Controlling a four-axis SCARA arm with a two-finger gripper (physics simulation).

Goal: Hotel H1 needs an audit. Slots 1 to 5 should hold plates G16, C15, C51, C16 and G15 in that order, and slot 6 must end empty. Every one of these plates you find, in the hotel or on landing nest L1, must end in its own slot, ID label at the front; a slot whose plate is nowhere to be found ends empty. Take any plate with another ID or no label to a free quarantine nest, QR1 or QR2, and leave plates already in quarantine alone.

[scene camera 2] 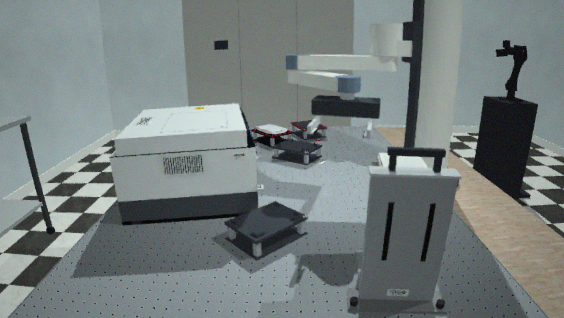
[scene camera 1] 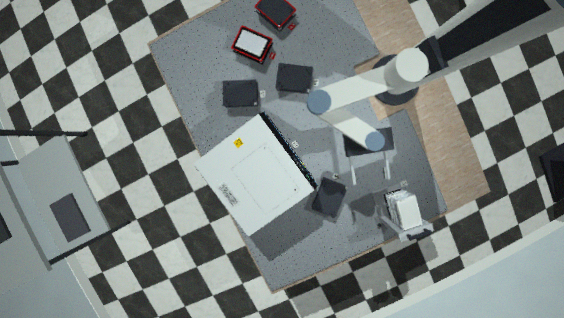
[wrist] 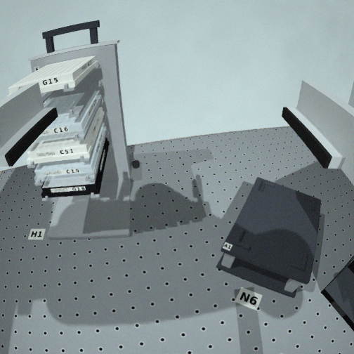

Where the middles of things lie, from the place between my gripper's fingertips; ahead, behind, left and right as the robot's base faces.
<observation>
The black plate G16 (wrist: pixel 73 186) is 200 mm to the left of my hand, 160 mm below it and 100 mm behind it.
</observation>
